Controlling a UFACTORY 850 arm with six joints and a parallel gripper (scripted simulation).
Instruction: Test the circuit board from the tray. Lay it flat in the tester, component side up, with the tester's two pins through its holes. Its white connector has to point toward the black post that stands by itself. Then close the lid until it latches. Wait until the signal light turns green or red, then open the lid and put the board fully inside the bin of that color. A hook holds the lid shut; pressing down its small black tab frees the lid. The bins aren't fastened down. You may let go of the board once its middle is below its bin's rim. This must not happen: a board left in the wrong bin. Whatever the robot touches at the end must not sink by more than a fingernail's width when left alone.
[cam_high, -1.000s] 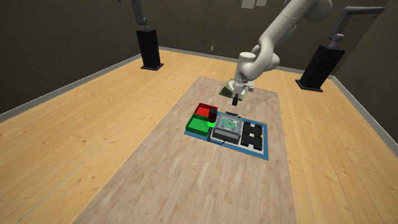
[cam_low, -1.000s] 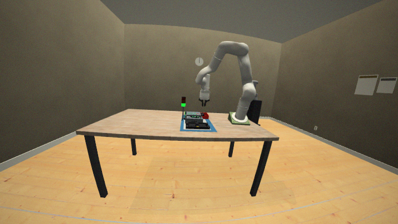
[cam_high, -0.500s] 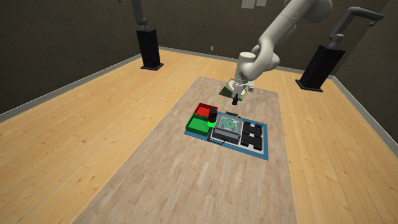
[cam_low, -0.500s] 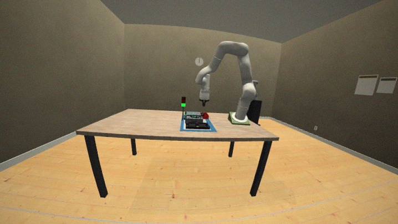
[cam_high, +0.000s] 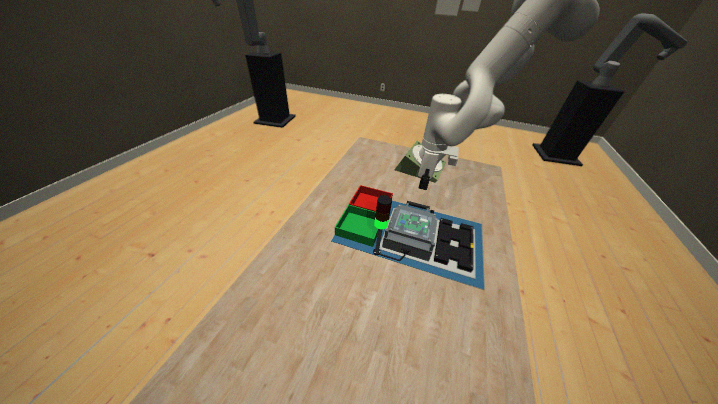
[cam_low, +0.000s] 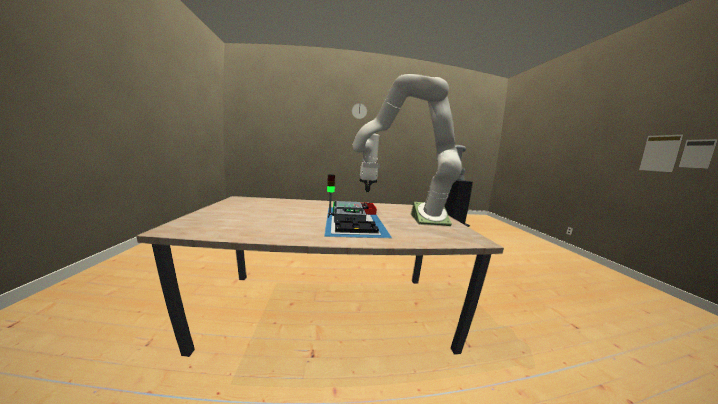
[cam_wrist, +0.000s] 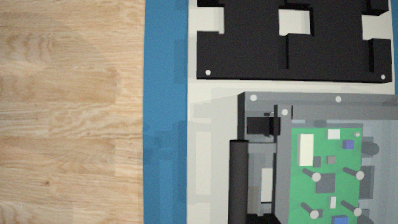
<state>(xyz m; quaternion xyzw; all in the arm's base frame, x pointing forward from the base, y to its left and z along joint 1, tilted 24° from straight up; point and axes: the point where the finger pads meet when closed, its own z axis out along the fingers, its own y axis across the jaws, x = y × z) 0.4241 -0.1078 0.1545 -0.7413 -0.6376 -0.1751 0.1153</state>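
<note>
My gripper is now 11 cm above the small black part, 5 cm to the right of it and 3 cm short of it. Round my hand: tester lid: 11 cm below, 9 cm ahead, 1 cm to the right; then green circuit board: 13 cm below, 8 cm ahead, 1 cm to the right; then red bin: 20 cm to the right, 18 cm below, 5 cm behind.
</note>
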